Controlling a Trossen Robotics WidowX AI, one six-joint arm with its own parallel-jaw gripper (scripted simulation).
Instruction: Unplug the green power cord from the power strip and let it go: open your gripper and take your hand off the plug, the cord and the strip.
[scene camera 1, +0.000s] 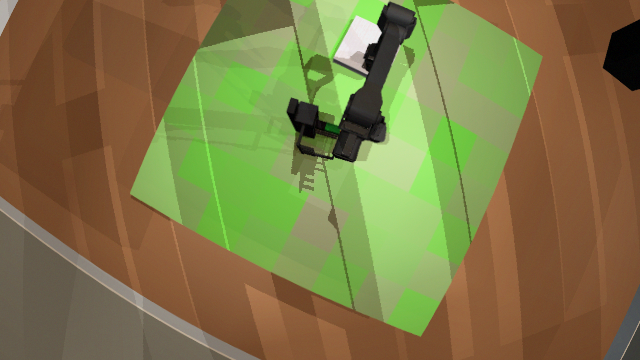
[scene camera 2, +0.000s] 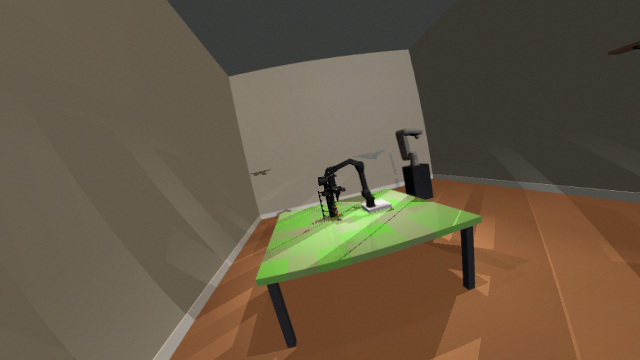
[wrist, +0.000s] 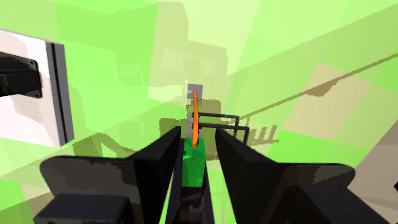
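Note:
There's a green plug (wrist: 194, 159) that I can see, and I can see my gripper (wrist: 198, 131) as well.

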